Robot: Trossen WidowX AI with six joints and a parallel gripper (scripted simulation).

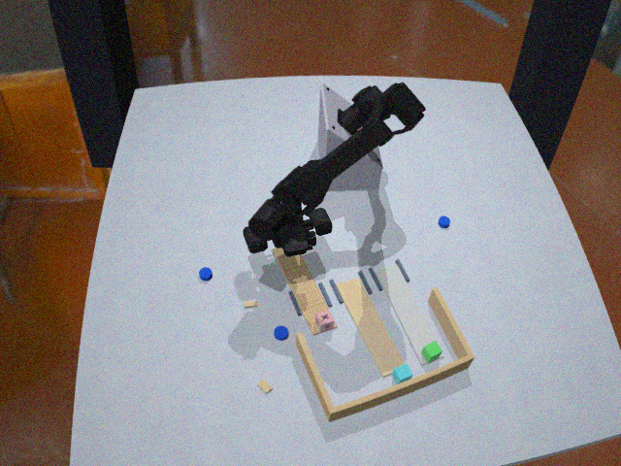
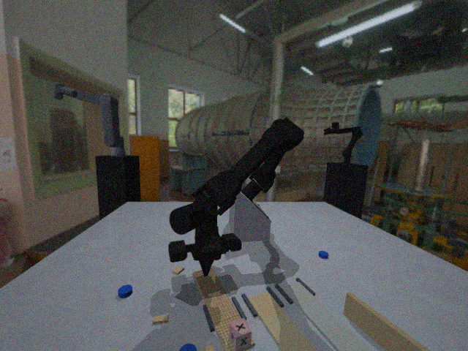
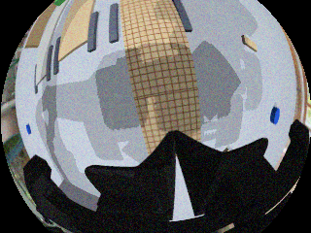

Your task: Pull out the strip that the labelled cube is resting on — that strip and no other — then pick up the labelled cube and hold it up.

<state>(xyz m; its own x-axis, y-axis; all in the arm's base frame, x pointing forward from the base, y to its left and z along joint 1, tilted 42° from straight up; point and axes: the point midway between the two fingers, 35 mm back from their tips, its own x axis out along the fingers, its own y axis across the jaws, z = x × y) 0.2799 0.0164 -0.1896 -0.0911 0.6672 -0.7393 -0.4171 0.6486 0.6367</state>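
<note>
Now: the checkered strip 80 mm ahead of my gripper tip and 40 mm to the left of it. Also, from my gripper tip: labelled cube (180 mm ahead, 90 mm to the left, 20 mm above).
</note>
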